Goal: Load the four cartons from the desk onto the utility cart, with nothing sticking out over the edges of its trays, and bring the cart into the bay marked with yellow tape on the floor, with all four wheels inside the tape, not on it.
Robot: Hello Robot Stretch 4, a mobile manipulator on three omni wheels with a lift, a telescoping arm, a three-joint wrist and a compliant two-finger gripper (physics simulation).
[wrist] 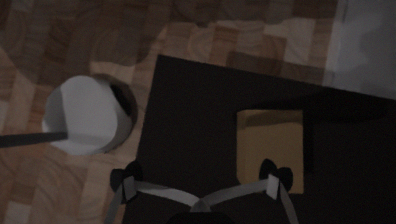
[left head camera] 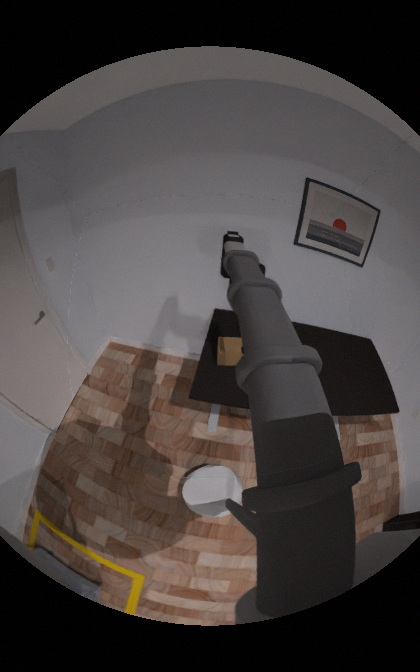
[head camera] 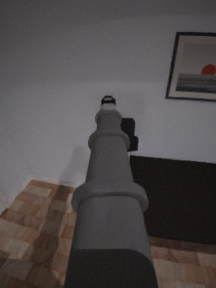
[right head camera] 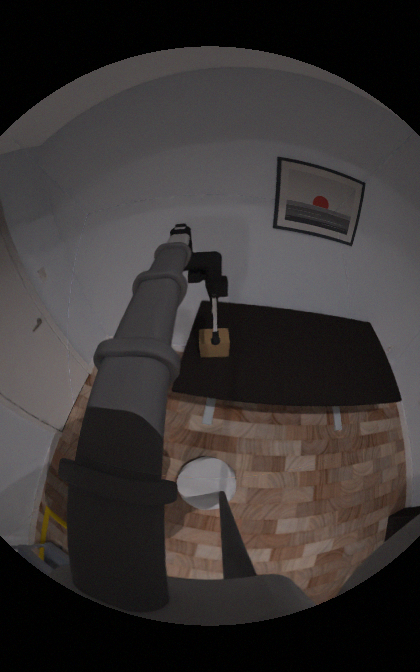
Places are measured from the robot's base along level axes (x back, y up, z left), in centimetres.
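Pixels of known places: gripper, between the fingertips: (wrist: 200,173).
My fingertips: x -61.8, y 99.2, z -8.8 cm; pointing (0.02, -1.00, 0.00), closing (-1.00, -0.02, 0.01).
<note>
Behind a point stands the place of what it marks.
A tan carton (left head camera: 227,354) (right head camera: 207,348) (wrist: 272,137) {x -75.3, y 81.1, z -6.0 cm} lies near the left end of the dark desk (head camera: 175,200) {x -64.3, y 69.3, z -47.6 cm} (left head camera: 352,372) (right head camera: 300,355) (wrist: 190,120) {x -58.6, y 69.3, z -2.6 cm}. My gripper (right head camera: 215,338) (wrist: 200,173) {x -61.8, y 99.2, z -8.8 cm} is open and empty, pointing down. In the wrist view its right fingertip overlaps the carton's lower part, and its left fingertip is over the desk near the edge. In the right head view the fingers show edge-on in front of the carton. The arm hides part of the desk in the left head view. The other cartons do not show. Yellow tape (left head camera: 136,590) (right head camera: 45,525) marks the floor at lower left.
A grey-blue object (left head camera: 67,570) (right head camera: 50,556), partly cut off, is at the tape; I cannot tell whether it is the cart. A white round object (left head camera: 207,485) (right head camera: 200,475) (wrist: 95,112) {x -8.0, y 18.7, z 1.7 cm} stands before the desk. A wall with a picture (head camera: 197,65) {x -111.6, y 153.7, z -64.0 cm} (left head camera: 337,222) (right head camera: 320,200) is behind.
</note>
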